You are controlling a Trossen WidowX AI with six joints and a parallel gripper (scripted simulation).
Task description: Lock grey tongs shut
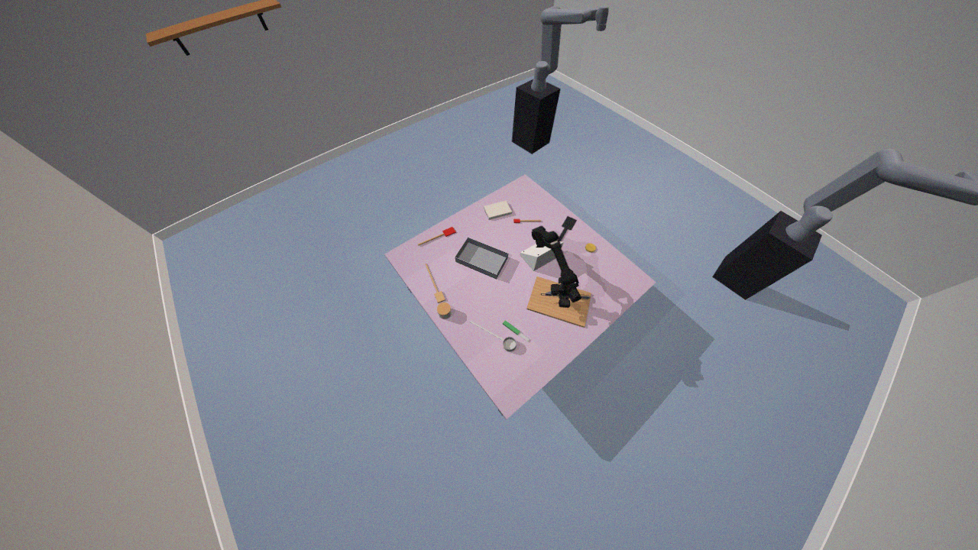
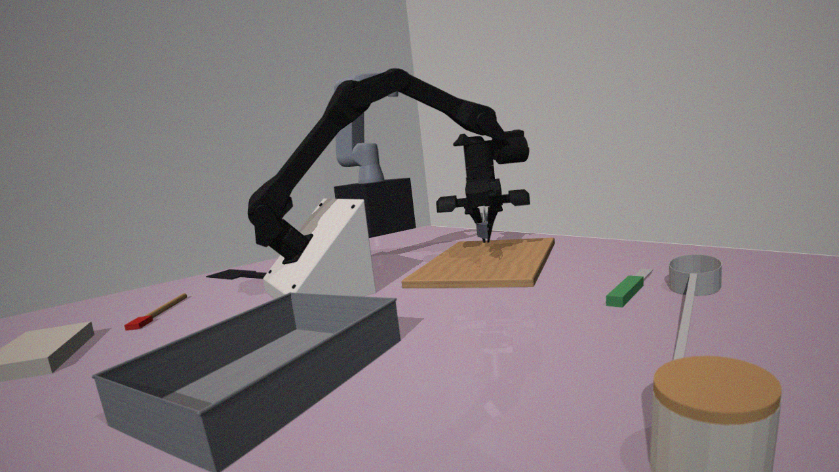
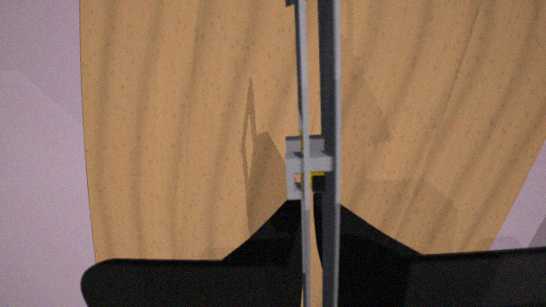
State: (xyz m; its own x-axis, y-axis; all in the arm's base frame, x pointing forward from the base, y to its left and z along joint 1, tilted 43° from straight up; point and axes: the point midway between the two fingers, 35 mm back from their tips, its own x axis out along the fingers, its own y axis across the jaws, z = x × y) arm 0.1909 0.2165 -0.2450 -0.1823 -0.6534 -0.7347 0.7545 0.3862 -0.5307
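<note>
Now: the yellow mark 20 mm to the right of my gripper tip, 20 mm ahead of it and 20 mm above it. The rest, counted from my gripper tip: black spatula 470 mm behind, 330 mm to the right, 40 mm below; wooden board 40 mm below; grey roasting tin 560 mm to the right, 140 mm ahead, 20 mm below.
</note>
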